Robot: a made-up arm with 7 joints. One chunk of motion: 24 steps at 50 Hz.
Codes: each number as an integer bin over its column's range. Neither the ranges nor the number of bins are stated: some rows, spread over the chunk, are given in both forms.
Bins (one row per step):
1: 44 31 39 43 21 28 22
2: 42 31 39 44 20 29 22
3: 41 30 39 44 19 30 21
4: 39 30 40 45 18 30 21
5: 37 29 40 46 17 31 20
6: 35 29 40 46 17 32 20
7: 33 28 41 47 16 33 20
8: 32 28 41 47 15 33 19
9: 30 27 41 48 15 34 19
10: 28 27 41 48 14 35 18
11: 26 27 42 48 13 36 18
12: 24 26 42 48 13 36 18
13: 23 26 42 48 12 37 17
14: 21 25 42 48 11 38 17
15: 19 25 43 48 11 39 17
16: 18 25 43 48 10 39 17
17: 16 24 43 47 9 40 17
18: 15 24 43 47 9 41 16
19: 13 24 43 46 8 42 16
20: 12 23 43 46 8 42 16
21: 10 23 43 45 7 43 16
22: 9 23 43 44 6 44 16
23: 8 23 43 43 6 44 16
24: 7 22 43 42 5 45 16
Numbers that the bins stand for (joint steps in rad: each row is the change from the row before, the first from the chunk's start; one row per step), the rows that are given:
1: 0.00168 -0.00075 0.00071 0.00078 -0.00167 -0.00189 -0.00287
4: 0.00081 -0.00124 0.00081 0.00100 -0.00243 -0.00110 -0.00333
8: -0.00041 -0.00222 0.00090 0.00122 -0.00319 0.00010 -0.00425
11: -0.00146 -0.00271 0.00100 0.00133 -0.00370 0.00129 -0.00471
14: -0.00233 -0.00370 0.00100 0.00133 -0.00421 0.00208 -0.00517
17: -0.00321 -0.00419 0.00110 0.00122 -0.00471 0.00287 -0.00517
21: -0.00425 -0.00468 0.00110 0.00100 -0.00522 0.00406 -0.00563
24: -0.00478 -0.00517 0.00110 0.00067 -0.00573 0.00486 -0.00563
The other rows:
2: 0.00133 -0.00075 0.00071 0.00089 -0.00192 -0.00149 -0.00287
3: 0.00116 -0.00124 0.00071 0.00089 -0.00217 -0.00110 -0.00333
5: 0.00046 -0.00173 0.00081 0.00111 -0.00268 -0.00070 -0.00379
6: 0.00011 -0.00173 0.00081 0.00111 -0.00268 -0.00030 -0.00379
7: -0.00024 -0.00222 0.00090 0.00122 -0.00294 0.00010 -0.00379
9: -0.00076 -0.00271 0.00090 0.00133 -0.00319 0.00049 -0.00425
10: -0.00111 -0.00271 0.00090 0.00133 -0.00344 0.00089 -0.00471
12: -0.00181 -0.00321 0.00100 0.00133 -0.00370 0.00129 -0.00471
13: -0.00198 -0.00321 0.00100 0.00133 -0.00395 0.00168 -0.00517
15: -0.00268 -0.00370 0.00110 0.00133 -0.00421 0.00248 -0.00517
16: -0.00286 -0.00370 0.00110 0.00133 -0.00446 0.00248 -0.00517
18: -0.00338 -0.00419 0.00110 0.00122 -0.00471 0.00327 -0.00563
19: -0.00373 -0.00419 0.00110 0.00111 -0.00497 0.00367 -0.00563
20: -0.00390 -0.00468 0.00110 0.00111 -0.00497 0.00367 -0.00563
22: -0.00443 -0.00468 0.00110 0.00089 -0.00548 0.00446 -0.00563
23: -0.00460 -0.00468 0.00110 0.00078 -0.00548 0.00446 -0.00563

